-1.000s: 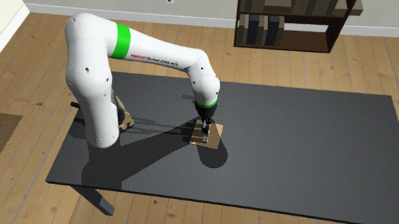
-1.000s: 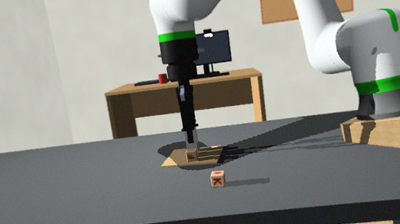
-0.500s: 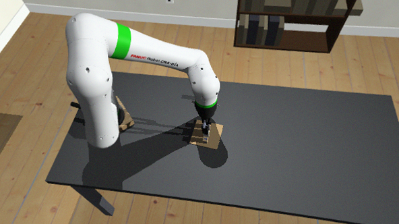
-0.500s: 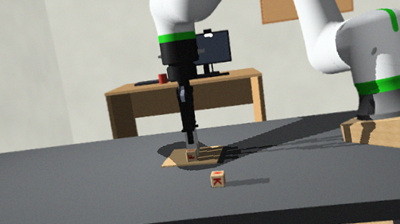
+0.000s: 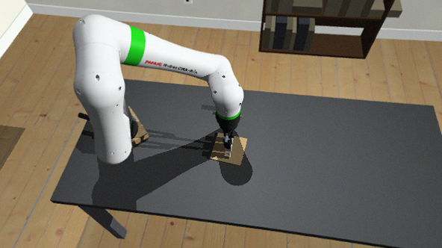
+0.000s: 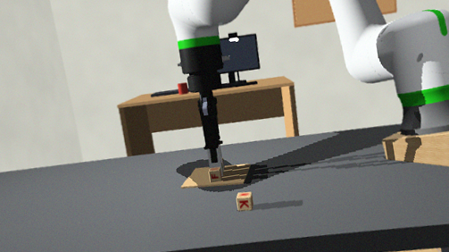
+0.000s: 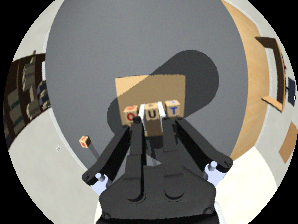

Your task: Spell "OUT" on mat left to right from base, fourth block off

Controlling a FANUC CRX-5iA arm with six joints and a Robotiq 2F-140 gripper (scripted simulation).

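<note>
The tan mat is 4 cm below my hand.
</note>
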